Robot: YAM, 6 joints.
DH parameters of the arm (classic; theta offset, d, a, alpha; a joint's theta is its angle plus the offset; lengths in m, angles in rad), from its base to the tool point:
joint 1: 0 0.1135 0.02 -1.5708
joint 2: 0 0 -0.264 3.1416
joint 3: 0.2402 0 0.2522 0
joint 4: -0.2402 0 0.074 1.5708
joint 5: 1.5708 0 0 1.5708
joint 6: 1.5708 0.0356 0 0
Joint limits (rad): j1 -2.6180..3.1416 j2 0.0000..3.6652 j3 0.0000..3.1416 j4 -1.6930..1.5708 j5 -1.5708..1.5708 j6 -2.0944..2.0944
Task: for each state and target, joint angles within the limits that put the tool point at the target. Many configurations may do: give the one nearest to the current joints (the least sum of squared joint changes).
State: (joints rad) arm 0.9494 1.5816 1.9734 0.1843 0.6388 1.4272
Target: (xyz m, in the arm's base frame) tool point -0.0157 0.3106 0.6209
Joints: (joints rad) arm 1.6782 1.6882 2.2022 0.2496 0.5203 1.4272
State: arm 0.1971 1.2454 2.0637 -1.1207 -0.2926 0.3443
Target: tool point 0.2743 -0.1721 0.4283
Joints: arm -0.5825 1.6112 1.9068 -1.0909 -0.2033 0.3443
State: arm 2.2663 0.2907 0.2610 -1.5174 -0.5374 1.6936
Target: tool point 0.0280 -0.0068 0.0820
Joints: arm 2.7758 0.4044 0.0023 -1.6930 0.1031 1.6936
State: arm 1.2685 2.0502 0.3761 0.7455 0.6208 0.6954
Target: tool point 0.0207 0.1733 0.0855
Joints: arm 1.5800 1.5045 0.0336 0.9154 0.6767 0.6954
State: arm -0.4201 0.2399 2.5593 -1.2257 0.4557 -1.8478
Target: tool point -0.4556 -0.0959 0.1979
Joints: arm 0.1690 0.0000 2.9643 -1.6885 0.5265 -1.8478
